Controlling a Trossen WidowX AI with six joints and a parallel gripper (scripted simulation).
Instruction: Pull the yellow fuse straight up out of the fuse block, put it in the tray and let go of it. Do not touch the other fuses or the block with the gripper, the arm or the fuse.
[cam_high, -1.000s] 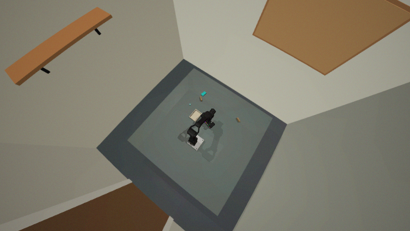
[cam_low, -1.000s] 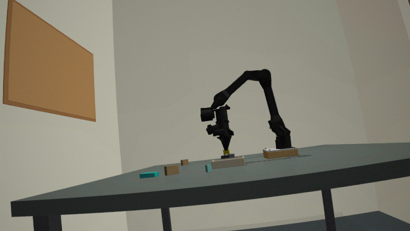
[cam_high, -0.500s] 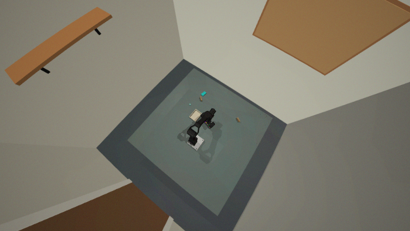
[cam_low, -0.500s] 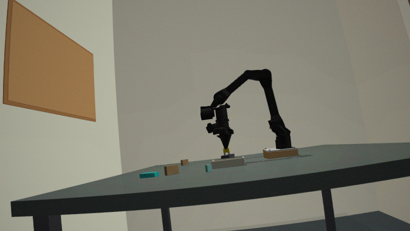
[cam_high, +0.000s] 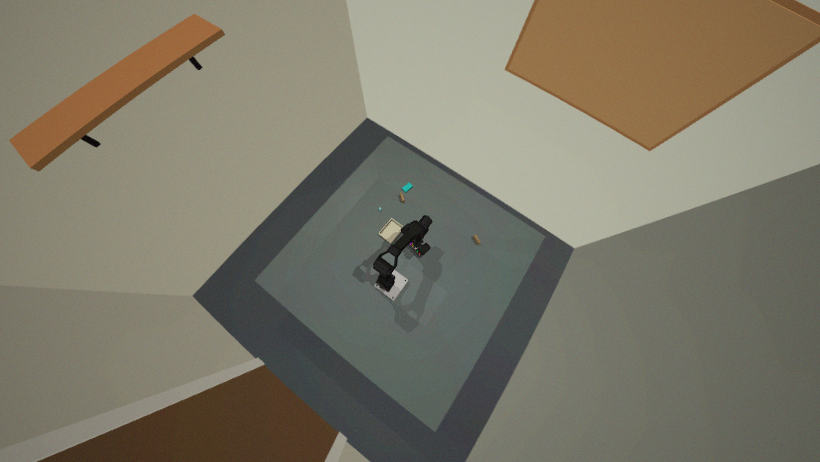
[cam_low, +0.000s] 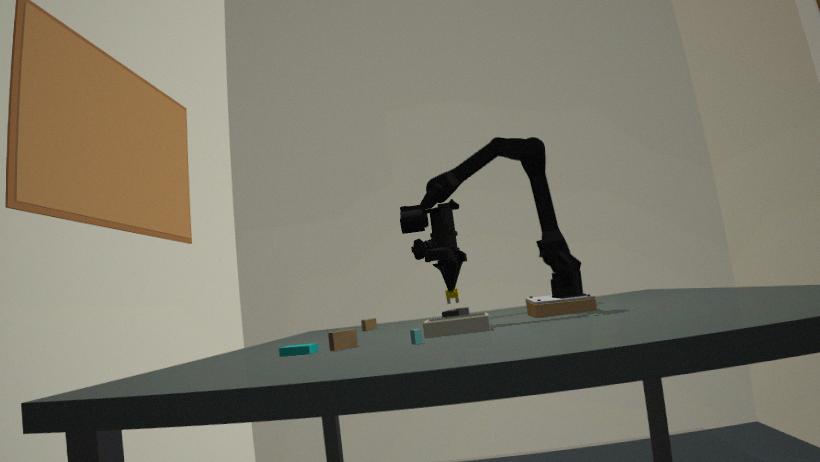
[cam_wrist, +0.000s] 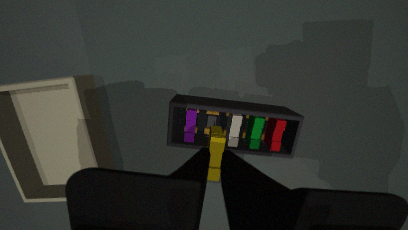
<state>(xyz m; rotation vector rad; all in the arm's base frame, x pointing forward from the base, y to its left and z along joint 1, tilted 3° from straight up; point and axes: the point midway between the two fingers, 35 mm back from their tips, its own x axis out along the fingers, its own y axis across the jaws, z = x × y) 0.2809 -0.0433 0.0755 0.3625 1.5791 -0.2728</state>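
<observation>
My gripper tip is 2 cm short of the cream tray, 17 cm to the right of it and 8 cm above it. Round my gripper tip: purple fuse 1 cm ahead, 2 cm to the left, 6 cm below; then white fuse 1 cm behind, 2 cm to the right, 6 cm below; then yellow fuse 1 cm below.
</observation>
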